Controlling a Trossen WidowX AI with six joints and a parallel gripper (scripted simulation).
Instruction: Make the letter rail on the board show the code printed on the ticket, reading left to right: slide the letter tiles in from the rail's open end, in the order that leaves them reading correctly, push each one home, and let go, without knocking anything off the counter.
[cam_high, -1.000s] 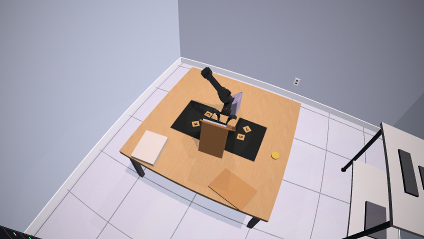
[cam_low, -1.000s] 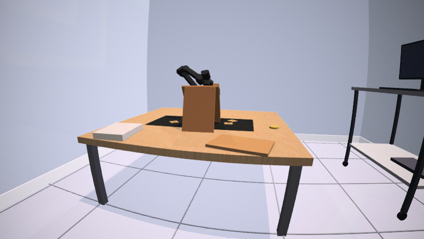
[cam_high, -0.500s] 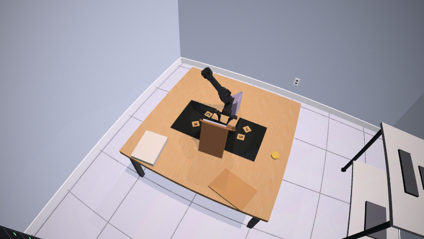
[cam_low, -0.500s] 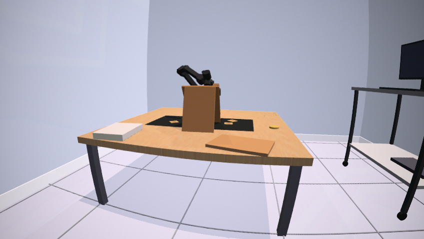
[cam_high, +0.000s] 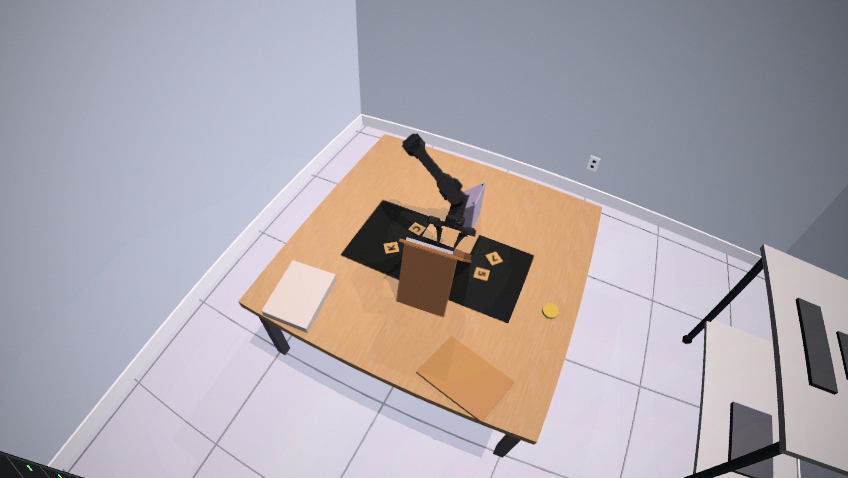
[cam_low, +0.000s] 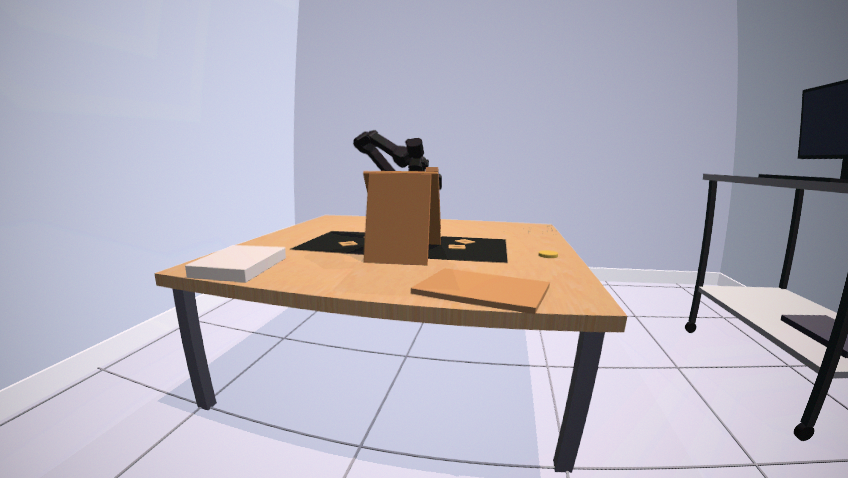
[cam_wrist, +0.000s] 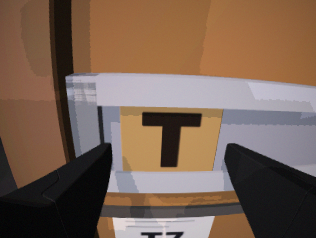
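The white ticket is 5 cm behind my gripper tip and 9 cm below it. Also, from my gripper tip: thin panel: 41 cm ahead, 22 cm to the left, 18 cm below; white slab: 31 cm ahead, 51 cm to the right, 17 cm below.
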